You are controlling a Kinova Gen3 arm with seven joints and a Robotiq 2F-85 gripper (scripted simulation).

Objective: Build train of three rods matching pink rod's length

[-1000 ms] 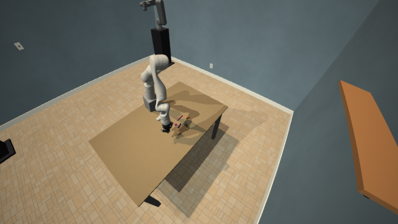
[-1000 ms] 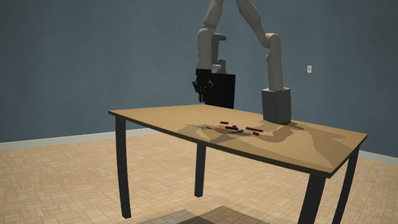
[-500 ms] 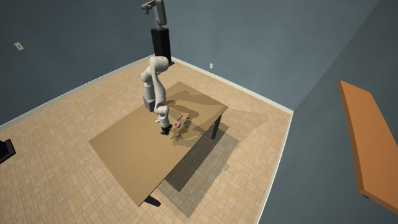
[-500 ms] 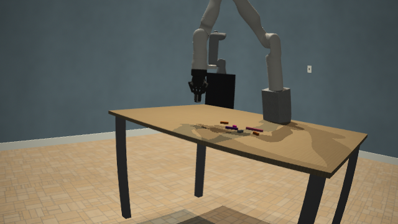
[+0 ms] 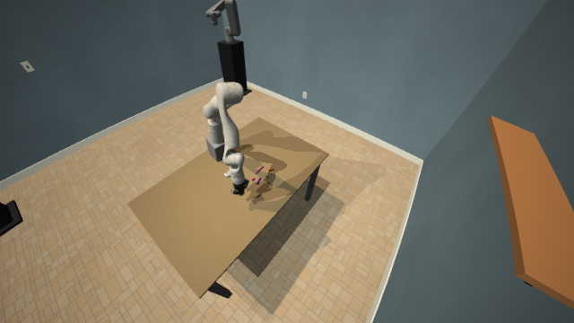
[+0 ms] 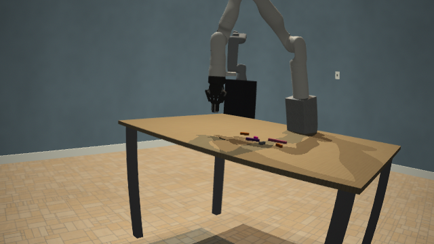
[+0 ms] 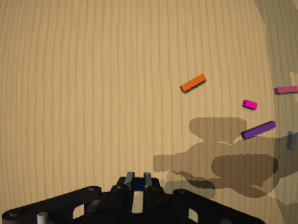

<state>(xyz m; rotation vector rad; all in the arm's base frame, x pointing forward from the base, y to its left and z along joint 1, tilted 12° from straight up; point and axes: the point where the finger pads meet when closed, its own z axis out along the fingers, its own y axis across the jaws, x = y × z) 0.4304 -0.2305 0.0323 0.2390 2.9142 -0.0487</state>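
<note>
Now: the purple rod 20 mm behind my hand, 190 mm to the left of it and 110 mm below it. The rest, counted from my hand: grey rod: 10 mm ahead, 260 mm to the left, 110 mm below; then magenta rod: 60 mm behind, 180 mm to the left, 110 mm below; then blue rod: 10 mm below.
</note>
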